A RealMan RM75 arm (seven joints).
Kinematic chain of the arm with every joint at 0, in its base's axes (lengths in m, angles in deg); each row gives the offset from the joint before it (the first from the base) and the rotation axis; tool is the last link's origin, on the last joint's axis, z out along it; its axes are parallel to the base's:
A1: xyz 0 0 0.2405 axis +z
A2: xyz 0 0 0 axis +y
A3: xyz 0 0 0.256 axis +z
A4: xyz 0 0 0 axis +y
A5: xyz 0 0 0.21 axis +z
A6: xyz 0 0 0 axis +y
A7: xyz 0 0 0.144 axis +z
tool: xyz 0 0 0
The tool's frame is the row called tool.
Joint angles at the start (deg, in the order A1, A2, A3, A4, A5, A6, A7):
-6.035, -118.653, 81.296, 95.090, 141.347, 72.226, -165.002
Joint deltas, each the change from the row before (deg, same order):
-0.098, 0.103, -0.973, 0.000, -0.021, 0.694, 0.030
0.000, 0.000, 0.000, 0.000, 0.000, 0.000, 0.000
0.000, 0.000, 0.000, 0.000, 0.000, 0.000, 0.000
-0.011, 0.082, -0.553, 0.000, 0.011, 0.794, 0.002
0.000, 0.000, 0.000, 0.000, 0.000, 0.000, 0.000
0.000, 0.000, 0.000, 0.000, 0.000, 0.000, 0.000
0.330, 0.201, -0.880, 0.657, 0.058, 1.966, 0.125
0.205, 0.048, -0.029, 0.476, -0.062, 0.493, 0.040
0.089, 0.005, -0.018, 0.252, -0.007, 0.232, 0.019
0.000, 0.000, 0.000, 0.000, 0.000, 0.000, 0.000
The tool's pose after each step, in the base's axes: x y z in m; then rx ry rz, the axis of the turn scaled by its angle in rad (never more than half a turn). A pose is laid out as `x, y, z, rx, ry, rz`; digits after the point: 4 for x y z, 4 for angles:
-0.2490, 0.2999, 0.0417, -2.0850, -1.3974, -0.0032
-0.2490, 0.2999, 0.0417, -2.0850, -1.3974, -0.0032
-0.2490, 0.2999, 0.0417, -2.0850, -1.3974, -0.0032
-0.2509, 0.2988, 0.0435, -2.0813, -1.4081, 0.0047
-0.2509, 0.2988, 0.0435, -2.0813, -1.4081, 0.0047
-0.2509, 0.2988, 0.0435, -2.0813, -1.4081, 0.0047
-0.2537, 0.2945, 0.0476, -2.0795, -1.4236, 0.0262
-0.2532, 0.2930, 0.0485, -2.0827, -1.4230, 0.0299
-0.2528, 0.2924, 0.0489, -2.0842, -1.4221, 0.0314
-0.2528, 0.2924, 0.0489, -2.0842, -1.4221, 0.0314

